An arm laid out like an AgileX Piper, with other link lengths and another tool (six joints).
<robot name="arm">
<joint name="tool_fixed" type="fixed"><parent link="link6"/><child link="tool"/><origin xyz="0.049 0.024 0.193" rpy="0 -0.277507 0.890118"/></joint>
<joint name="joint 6" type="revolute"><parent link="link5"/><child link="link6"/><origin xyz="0 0.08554 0" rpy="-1.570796 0 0"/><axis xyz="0 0 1"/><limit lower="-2.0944" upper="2.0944"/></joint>
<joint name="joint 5" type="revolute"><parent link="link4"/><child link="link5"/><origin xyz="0 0 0" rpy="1.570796 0 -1.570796"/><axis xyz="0 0 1"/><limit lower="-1.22" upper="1.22"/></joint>
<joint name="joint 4" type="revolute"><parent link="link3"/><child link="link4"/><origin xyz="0.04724 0.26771 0" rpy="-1.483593 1.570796 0"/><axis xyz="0 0 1"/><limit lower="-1.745" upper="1.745"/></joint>
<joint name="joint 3" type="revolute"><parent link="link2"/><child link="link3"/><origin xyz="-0.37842 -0.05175 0" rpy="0 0 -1.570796"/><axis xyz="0 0 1"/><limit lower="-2.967" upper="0"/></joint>
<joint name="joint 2" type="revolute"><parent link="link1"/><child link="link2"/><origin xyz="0 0 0" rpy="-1.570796 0 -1.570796"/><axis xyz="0 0 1"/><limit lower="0" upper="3.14"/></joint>
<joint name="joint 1" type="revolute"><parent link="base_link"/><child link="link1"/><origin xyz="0 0 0.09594" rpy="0 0 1.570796"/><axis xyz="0 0 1"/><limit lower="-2.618" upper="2.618"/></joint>
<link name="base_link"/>
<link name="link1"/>
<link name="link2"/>
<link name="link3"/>
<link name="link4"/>
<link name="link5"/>
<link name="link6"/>
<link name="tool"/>
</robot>
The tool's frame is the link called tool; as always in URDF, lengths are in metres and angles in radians.
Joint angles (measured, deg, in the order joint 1, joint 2, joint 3, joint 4, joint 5, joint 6), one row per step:
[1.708, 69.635, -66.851, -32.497, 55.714, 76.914]
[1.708, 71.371, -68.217, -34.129, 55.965, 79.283]
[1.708, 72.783, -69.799, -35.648, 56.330, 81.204]
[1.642, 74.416, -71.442, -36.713, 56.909, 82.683]
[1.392, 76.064, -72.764, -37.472, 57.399, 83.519]
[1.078, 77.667, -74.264, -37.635, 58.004, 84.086]
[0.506, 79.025, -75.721, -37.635, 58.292, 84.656]
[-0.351, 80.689, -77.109, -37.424, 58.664, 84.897]
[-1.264, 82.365, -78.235, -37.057, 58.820, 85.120]
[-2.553, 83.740, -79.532, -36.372, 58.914, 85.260]
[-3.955, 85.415, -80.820, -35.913, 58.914, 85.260]
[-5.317, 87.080, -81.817, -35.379, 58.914, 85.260]
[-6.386, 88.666, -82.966, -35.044, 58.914, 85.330]
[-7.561, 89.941, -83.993, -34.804, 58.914, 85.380]
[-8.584, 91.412, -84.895, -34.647, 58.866, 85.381]
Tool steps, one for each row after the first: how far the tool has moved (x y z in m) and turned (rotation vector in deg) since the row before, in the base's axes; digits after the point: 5 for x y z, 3 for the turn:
[0.00768, -0.00517, 0.00265, -0.224, -0.504, -1.786]
[0.00671, -0.00488, 0.00573, -0.374, -0.795, -1.532]
[0.00709, -0.00418, 0.00302, -0.196, -0.278, -1.413]
[0.00673, -0.00432, -0.00001, -0.285, 0.286, -1.115]
[0.00645, -0.00324, -0.00072, 0.155, 0.294, -1.058]
[0.00576, -0.00413, 0.00041, 0.319, -0.162, -1.122]
[0.00585, -0.00570, -0.00304, 0.347, 0.446, -1.237]
[0.00594, -0.00555, -0.00536, 0.495, 0.552, -1.149]
[0.00399, -0.00736, -0.00320, 0.762, 0.056, -1.430]
[0.00510, -0.00909, -0.00466, 0.480, 0.360, -1.397]
[0.00421, -0.00886, -0.00715, 0.586, 0.623, -1.361]
[0.00508, -0.00764, -0.00519, 0.410, 0.363, -1.121]
[0.00289, -0.00875, -0.00356, 0.290, 0.190, -1.214]
[0.00393, -0.00813, -0.00578, 0.231, 0.502, -1.000]

